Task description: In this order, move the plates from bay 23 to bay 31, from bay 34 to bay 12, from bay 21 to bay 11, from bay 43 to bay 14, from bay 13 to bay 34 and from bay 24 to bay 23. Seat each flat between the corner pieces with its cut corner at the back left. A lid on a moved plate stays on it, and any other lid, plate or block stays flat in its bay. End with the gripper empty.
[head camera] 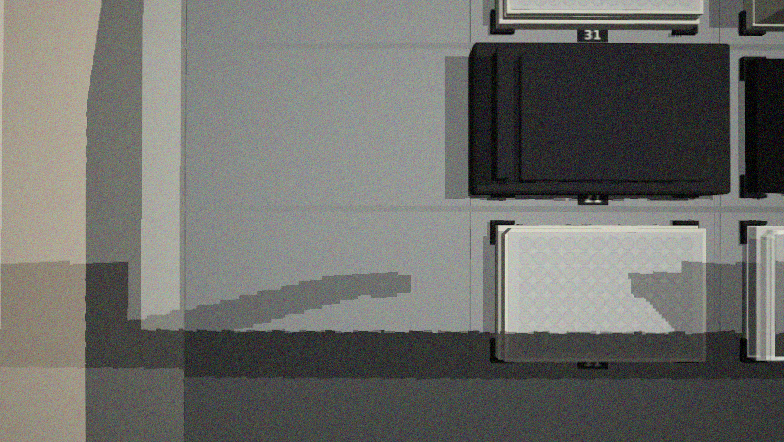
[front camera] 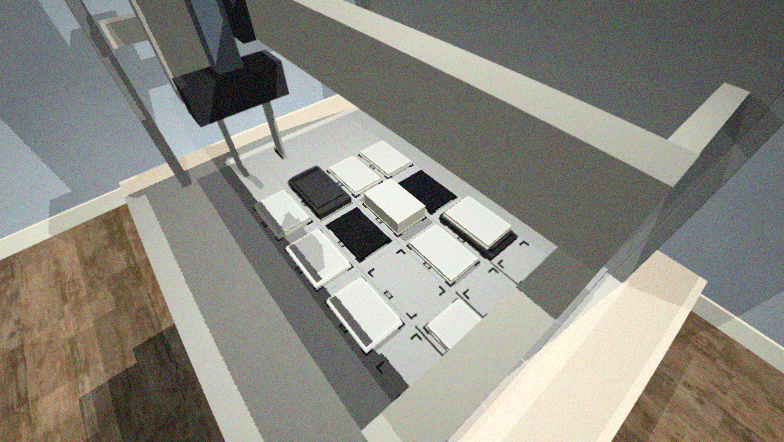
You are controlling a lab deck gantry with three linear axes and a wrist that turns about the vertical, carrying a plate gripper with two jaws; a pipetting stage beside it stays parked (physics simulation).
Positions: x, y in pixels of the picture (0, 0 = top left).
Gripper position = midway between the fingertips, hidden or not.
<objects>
gripper: front camera 262, 163; not seen in the head camera view (out of frame)
pale plate: front camera 367, 317; not seen in the head camera view (out of frame)
</objects>
